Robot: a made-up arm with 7 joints.
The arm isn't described. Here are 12 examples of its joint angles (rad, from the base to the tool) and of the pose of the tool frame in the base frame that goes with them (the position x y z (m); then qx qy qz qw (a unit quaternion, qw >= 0)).
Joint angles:
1: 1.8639 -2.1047 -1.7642 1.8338 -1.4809 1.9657 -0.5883
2: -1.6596 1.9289 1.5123 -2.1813 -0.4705 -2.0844 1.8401
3: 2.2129 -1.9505 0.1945 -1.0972 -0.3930 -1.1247 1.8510
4: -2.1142 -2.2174 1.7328 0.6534 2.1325 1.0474 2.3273
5: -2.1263 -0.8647 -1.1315 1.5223 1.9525 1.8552 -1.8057
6: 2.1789 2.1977 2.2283 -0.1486 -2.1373 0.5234 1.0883
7: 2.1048 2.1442 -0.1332 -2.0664 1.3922 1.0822 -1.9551
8: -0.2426 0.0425 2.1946 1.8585 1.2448 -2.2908 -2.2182
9: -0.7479 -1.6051 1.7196 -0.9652 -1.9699 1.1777 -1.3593
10: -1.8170 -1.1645 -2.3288 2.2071 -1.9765 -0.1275 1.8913
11: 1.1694 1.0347 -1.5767 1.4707 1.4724 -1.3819 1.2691
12: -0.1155 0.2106 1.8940 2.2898 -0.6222 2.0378 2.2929
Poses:
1: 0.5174 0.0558 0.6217 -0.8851 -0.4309 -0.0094 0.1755
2: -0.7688 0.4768 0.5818 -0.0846 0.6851 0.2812 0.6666
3: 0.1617 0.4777 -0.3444 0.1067 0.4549 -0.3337 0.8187
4: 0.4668 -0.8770 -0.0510 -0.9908 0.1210 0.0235 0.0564
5: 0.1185 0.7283 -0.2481 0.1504 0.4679 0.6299 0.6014
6: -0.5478 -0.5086 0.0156 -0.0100 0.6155 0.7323 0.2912
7: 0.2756 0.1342 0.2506 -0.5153 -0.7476 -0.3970 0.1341
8: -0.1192 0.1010 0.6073 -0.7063 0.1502 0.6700 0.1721
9: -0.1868 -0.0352 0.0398 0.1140 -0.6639 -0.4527 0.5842
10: -1.0341 -0.1107 -0.5800 -0.0870 0.1814 0.6952 0.6901
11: -0.7761 0.5748 0.1123 0.6782 -0.2648 0.1594 0.6667
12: -0.4854 0.1709 0.7321 0.2666 -0.2329 0.6772 0.6450
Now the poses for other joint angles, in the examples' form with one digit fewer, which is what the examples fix.
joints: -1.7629 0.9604 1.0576 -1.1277 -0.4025 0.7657 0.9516
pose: 0.637 0.301 -0.123 0.275 -0.075 -0.461 0.840
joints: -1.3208 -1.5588 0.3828 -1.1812 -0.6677 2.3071 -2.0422
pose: -0.054 0.310 0.001 -0.046 -0.710 -0.488 0.505
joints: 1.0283 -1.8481 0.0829 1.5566 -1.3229 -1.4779 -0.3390
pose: -0.726 -0.499 0.386 -0.858 -0.490 0.074 0.136
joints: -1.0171 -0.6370 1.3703 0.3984 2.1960 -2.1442 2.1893
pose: 0.439 0.744 0.582 0.295 0.368 -0.357 0.806
